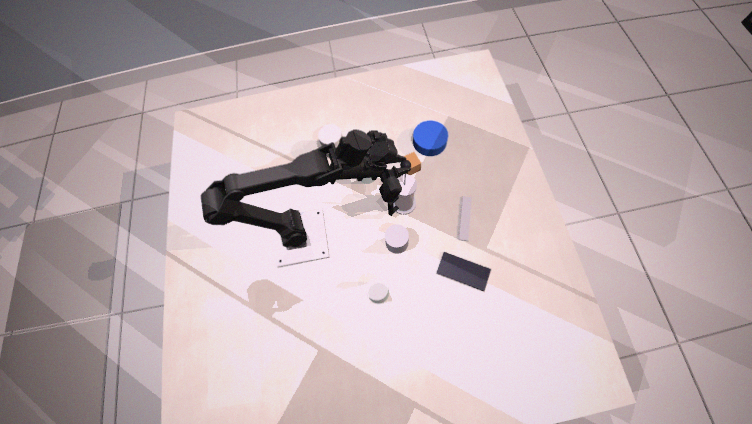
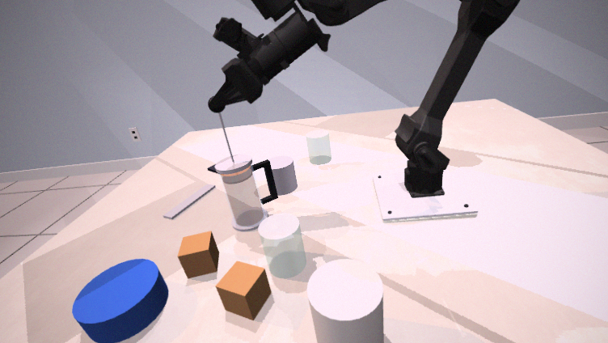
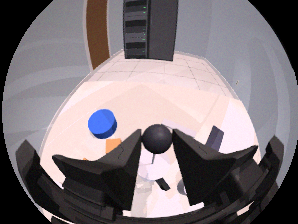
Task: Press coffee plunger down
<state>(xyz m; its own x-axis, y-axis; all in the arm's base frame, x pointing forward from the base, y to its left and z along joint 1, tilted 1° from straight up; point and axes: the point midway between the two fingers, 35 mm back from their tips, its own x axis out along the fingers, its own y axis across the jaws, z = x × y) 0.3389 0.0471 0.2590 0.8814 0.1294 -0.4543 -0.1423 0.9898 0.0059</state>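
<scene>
Now: the glass coffee press 2 cm behind my gripper tip, 1 cm to the right of it and 13 cm below it. The rest, counted from my gripper tip: black slab 12 cm ahead, 26 cm to the right, 25 cm below; blue disc 13 cm ahead, 21 cm to the left, 23 cm below; grey cylinder 6 cm behind, 13 cm to the right, 21 cm below.
</scene>
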